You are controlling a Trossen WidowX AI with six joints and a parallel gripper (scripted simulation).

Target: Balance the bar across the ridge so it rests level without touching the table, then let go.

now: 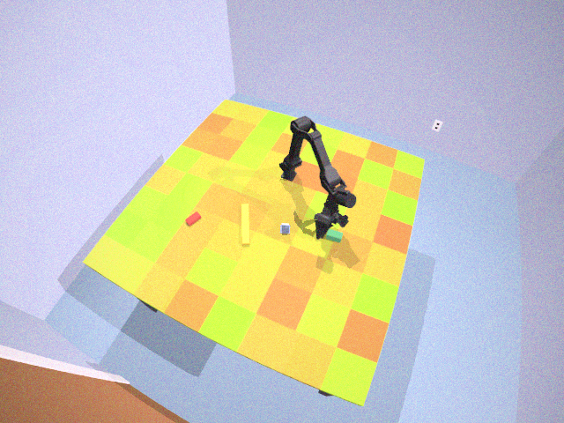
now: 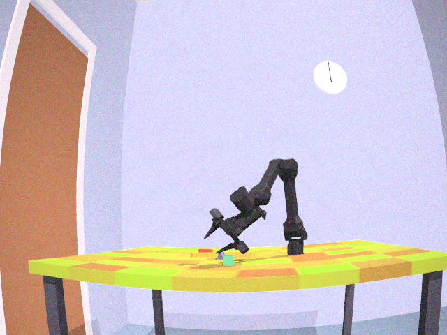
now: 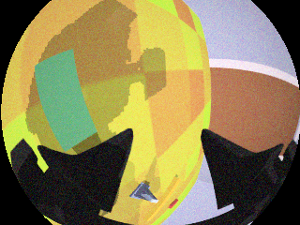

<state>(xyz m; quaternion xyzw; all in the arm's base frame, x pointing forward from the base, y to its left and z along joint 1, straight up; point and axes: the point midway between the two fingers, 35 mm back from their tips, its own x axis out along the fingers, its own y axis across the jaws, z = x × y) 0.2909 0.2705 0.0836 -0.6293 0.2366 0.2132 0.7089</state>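
Now: the yellow bar 3 cm ahead of my gripper tip, 33 cm to the right of it and 5 cm below it. The rest, counted from my gripper tip: green block 7 cm behind, 5 cm to the left, 5 cm below; red block 11 cm ahead, 56 cm to the right, 5 cm below.
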